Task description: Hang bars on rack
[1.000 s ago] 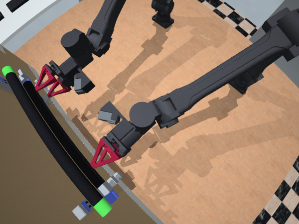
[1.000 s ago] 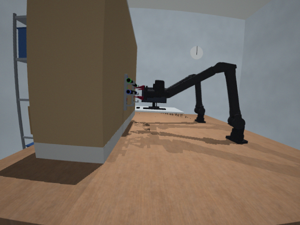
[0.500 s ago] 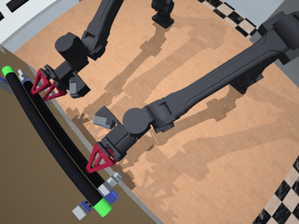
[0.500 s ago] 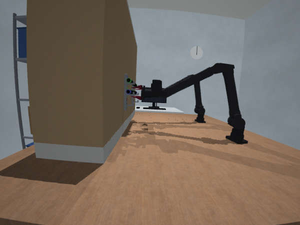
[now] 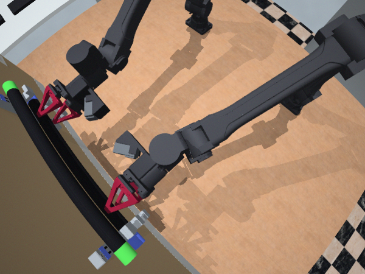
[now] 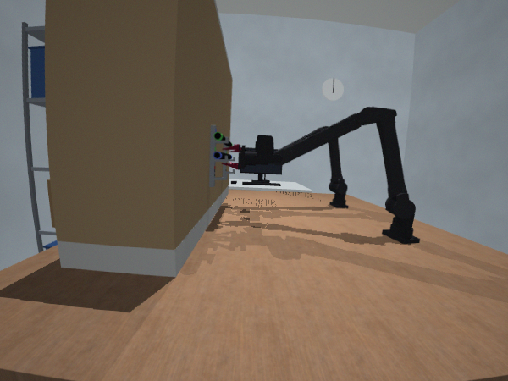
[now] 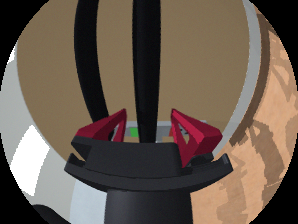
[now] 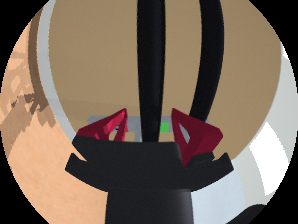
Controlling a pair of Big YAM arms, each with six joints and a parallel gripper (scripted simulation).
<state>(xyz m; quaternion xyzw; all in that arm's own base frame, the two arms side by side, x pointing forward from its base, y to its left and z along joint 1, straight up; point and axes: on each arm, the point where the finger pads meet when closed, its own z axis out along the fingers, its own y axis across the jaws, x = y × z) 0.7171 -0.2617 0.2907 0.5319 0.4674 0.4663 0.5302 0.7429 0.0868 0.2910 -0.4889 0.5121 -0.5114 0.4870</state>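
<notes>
My left gripper is now 150 mm to the left of the blue-ended bar and 10 mm short of it. Also, from my left hand: brown wall 200 mm ahead, 160 mm above, 130 mm to the right; then green-ended bar 150 mm to the right, 80 mm above, 10 mm ahead.
My right hand is 15 cm to the right of the blue-ended bar and 1 cm short of it. Also, from my right hand: brown wall (20 cm ahead, 17 cm to the left, 16 cm above); then green-ended bar (15 cm to the left, 8 cm above, 1 cm ahead).
</notes>
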